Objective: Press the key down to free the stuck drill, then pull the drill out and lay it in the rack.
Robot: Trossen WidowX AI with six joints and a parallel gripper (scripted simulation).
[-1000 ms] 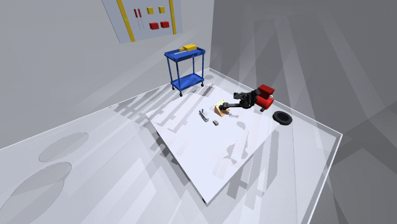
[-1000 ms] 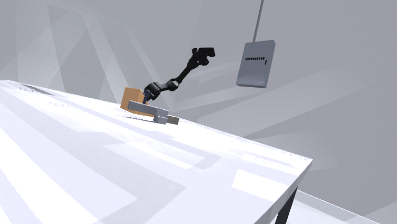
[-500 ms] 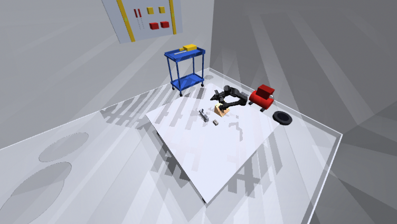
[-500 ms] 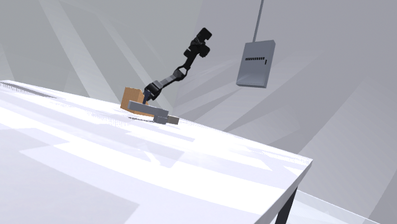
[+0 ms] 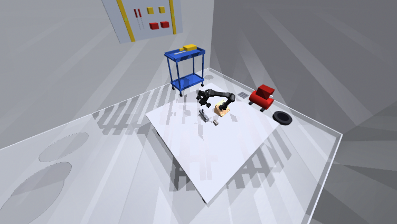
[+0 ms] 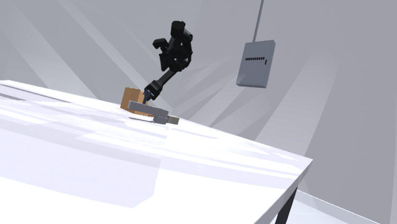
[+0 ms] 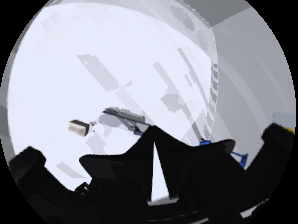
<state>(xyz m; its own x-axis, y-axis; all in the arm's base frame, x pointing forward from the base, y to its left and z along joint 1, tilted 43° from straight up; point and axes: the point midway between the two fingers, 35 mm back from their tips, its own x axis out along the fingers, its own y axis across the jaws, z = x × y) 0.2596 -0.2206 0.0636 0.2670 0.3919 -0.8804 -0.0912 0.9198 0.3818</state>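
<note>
Now: gripper tip 18 cm above the drill, 4 cm to the right of it and 3 cm past it. Round my gripper tip: dark block (21 cm below, 20 cm to the left, 6 cm behind).
</note>
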